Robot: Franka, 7 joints.
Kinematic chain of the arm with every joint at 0, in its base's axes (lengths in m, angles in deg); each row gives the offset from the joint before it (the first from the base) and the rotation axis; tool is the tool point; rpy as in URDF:
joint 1: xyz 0 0 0.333 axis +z
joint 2: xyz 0 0 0 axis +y
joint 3: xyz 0 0 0.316 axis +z
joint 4: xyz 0.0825 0 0 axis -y
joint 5: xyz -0.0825 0 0.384 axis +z
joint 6: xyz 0 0 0 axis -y
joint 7: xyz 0.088 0 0 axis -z
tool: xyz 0 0 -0.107 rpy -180 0 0
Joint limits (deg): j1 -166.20..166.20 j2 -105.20..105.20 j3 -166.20..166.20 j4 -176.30..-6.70 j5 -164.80..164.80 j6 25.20..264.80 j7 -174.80..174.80
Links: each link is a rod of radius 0.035 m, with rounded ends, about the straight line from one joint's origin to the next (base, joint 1, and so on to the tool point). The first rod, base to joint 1, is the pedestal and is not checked.
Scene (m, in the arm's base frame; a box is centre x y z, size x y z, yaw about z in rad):
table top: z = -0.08
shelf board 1: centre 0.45 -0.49 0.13 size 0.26 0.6 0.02 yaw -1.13
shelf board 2: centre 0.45 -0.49 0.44 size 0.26 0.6 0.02 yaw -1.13
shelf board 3: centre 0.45 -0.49 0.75 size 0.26 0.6 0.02 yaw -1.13
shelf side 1: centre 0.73 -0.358 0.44 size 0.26 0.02 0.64 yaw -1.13
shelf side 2: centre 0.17 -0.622 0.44 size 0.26 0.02 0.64 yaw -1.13
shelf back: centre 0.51 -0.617 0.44 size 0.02 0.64 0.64 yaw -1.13
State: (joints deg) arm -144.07 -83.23 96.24 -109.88 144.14 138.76 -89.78
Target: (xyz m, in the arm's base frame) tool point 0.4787 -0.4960 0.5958
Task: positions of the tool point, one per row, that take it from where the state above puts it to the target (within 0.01 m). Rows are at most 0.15 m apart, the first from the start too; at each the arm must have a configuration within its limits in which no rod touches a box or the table.
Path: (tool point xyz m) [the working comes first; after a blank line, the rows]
Joints at the target: -166.20 -63.14 81.68 -88.21 145.34 133.93 -89.78
Straight joint move there: touches shelf board 2.

1: 0.5176 -0.2879 0.2915
2: 0.4897 -0.2292 0.2913
3: 0.4522 -0.1785 0.2911
4: 0.4404 -0.2230 0.3936
5: 0.4093 -0.2493 0.4969
6: 0.3640 -0.2531 0.5958
7: 0.4257 -0.3409 0.5822
8: 0.4639 -0.4245 0.5770
9: 0.4787 -0.4960 0.5959

